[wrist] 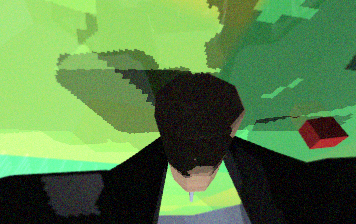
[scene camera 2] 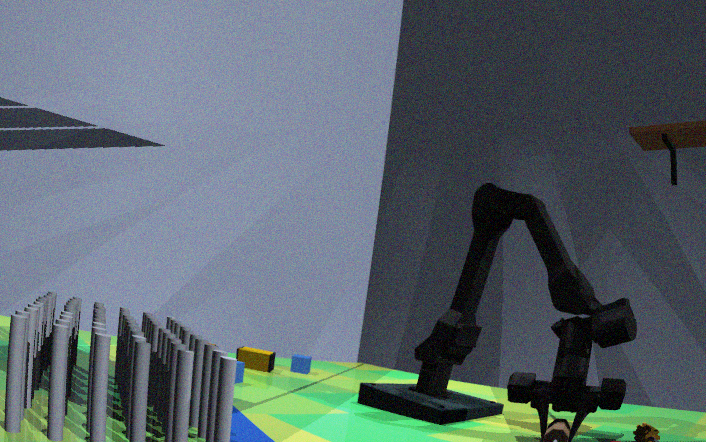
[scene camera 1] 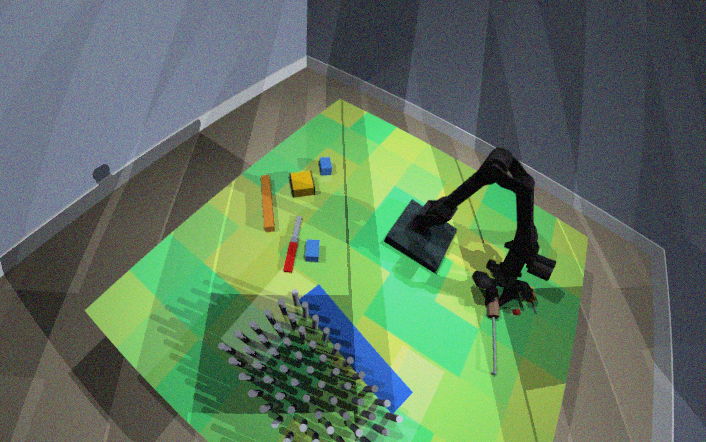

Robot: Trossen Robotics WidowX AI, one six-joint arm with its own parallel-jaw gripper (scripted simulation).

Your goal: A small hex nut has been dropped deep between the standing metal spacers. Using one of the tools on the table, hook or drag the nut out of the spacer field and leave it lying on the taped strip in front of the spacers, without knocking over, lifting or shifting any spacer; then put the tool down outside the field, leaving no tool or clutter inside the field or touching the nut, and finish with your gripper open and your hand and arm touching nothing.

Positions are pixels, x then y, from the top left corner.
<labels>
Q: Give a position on a blue taped strip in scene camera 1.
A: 352,343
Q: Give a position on a red cube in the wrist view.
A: At 324,132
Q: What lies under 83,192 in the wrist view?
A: My gripper.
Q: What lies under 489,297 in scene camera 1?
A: My gripper.
</labels>
